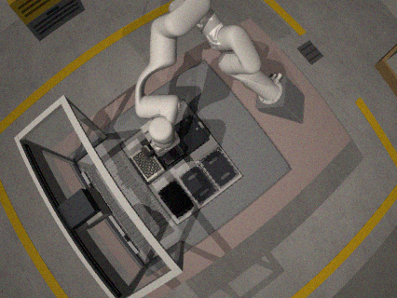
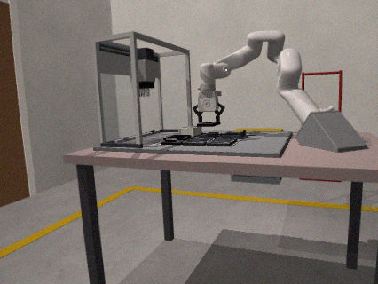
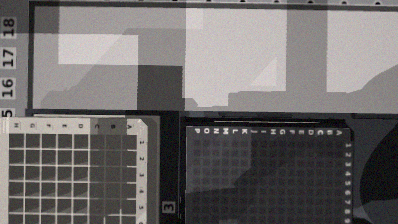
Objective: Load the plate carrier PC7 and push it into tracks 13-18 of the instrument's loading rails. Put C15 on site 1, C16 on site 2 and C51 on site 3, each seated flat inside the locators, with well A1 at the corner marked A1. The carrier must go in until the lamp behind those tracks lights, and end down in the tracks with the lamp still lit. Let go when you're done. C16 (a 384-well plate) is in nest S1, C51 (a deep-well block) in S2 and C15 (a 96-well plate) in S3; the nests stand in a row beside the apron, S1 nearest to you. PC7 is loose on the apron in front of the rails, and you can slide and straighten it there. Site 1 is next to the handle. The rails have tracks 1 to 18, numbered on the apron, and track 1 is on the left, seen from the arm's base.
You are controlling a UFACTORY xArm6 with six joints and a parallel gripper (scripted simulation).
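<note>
The plate carrier PC7 is 6 cm below my hand and 1 cm behind it. From my hand the other things lie so: black 96-well plate: 15 cm to the left, 14 cm ahead, 6 cm below; then pale well plate: 10 cm ahead, 5 cm below, 3 cm to the right; then A1 mark: 14 cm to the left, 7 cm below, 2 cm behind.
</note>
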